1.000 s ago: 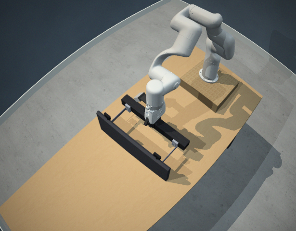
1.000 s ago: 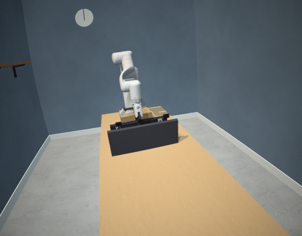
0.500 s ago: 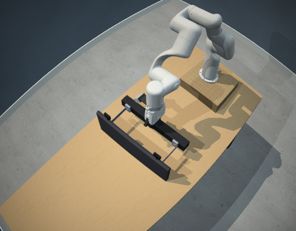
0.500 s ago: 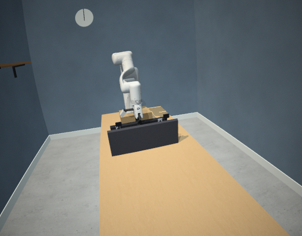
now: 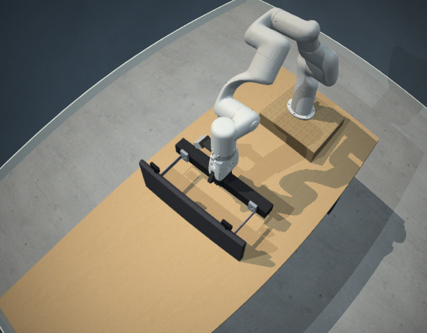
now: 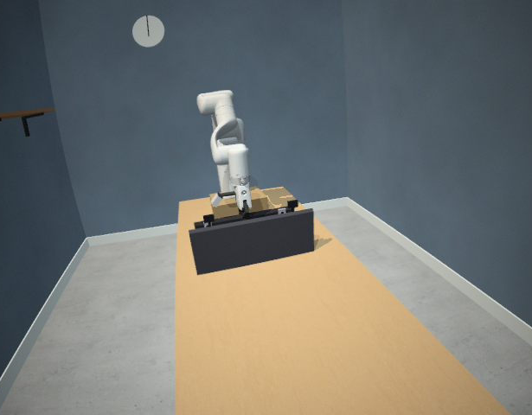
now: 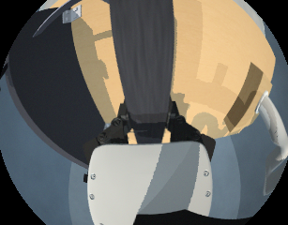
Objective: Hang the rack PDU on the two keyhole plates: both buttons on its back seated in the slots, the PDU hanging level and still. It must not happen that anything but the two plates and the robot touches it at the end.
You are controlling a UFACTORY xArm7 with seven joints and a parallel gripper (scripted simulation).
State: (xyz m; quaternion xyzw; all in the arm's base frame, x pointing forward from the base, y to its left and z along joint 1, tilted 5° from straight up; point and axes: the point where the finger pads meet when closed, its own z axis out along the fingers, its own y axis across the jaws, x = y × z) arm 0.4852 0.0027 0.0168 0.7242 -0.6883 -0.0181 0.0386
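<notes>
My gripper is now 20 mm short of the rack PDU and 10 mm above it. Round my hand: dark upright panel 160 mm ahead, 30 mm below, 10 mm to the left.
</notes>
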